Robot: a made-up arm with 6 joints.
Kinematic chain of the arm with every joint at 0, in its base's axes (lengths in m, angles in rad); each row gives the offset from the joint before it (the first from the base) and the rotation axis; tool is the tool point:
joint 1: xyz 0 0 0.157 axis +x
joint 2: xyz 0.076 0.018 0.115 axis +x
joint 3: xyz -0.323 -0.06 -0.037 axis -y
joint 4: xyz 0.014 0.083 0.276 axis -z
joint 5: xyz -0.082 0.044 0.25 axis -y
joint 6: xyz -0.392 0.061 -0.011 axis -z
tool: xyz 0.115 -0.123 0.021
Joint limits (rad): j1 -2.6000..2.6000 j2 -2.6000..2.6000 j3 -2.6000..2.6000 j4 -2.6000..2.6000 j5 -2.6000..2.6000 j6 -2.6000..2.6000
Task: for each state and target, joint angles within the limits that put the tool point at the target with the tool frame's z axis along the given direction. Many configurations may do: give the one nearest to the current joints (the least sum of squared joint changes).
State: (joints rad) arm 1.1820 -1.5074 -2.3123 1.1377 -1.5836 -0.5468
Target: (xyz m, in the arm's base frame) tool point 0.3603 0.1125 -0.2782 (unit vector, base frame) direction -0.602 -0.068 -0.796
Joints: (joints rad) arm 1.5371 -1.2400 -2.2944 0.3028 -1.5312 -0.4064
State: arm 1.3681 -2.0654 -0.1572 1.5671 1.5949 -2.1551
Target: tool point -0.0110 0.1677 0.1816 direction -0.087 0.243 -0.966
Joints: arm 0.7385 -2.0399 0.0740 1.4822 1.5872 -1.8318
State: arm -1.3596 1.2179 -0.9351 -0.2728 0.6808 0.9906
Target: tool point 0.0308 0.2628 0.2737 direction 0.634 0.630 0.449
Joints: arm -1.6593 0.6922 -1.6542 -0.0146 0.9677 0.4000
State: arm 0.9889 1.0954 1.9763 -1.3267 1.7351 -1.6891
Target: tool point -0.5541 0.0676 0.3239 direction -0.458 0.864 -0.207
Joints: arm 1.6166 1.5898 1.7854 -1.9659 1.1682 -0.9701
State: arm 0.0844 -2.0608 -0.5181 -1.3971 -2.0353 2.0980
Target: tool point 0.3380 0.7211 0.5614 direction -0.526 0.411 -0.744
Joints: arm 0.6605 -1.7550 -0.6514 -2.0420 -1.8754 1.9059
